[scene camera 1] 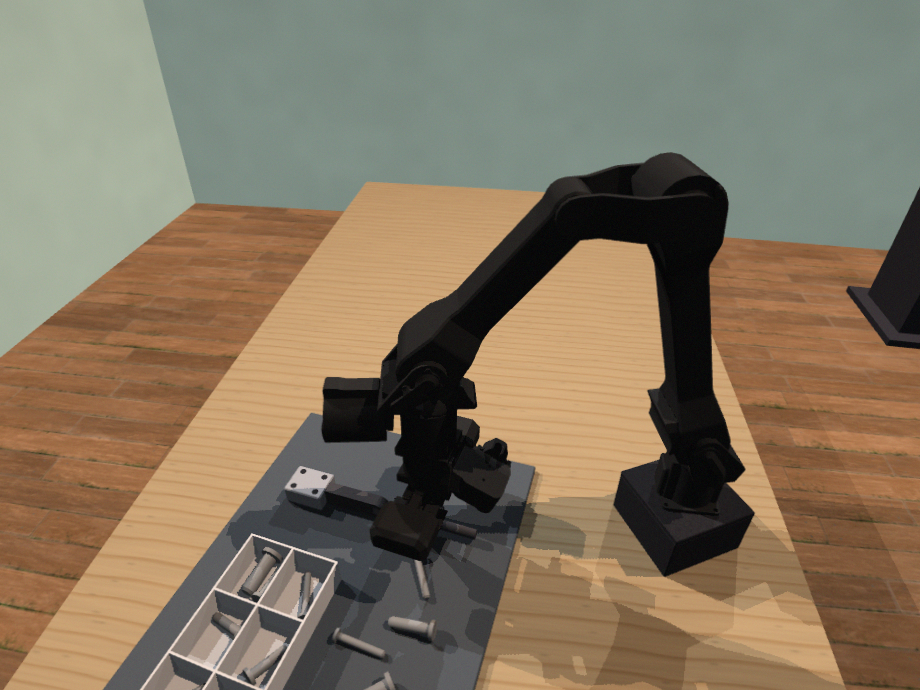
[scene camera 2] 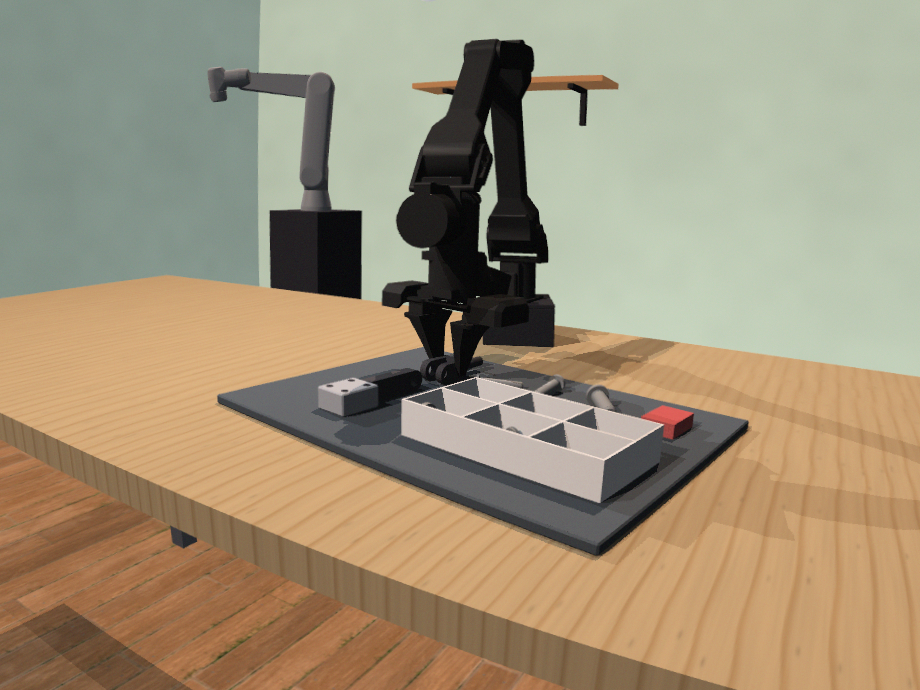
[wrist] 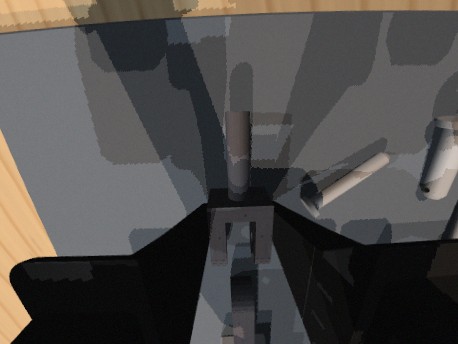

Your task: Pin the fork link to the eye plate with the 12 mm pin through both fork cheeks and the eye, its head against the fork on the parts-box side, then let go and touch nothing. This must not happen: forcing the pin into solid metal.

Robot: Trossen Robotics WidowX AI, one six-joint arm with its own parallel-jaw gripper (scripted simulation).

Scene:
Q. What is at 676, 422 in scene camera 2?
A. A red block.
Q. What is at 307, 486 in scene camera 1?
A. A grey mounting block.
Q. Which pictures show the gripper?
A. Scene camera 1, scene camera 2 and the wrist view: all of them.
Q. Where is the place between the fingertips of the gripper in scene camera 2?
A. At 449, 372

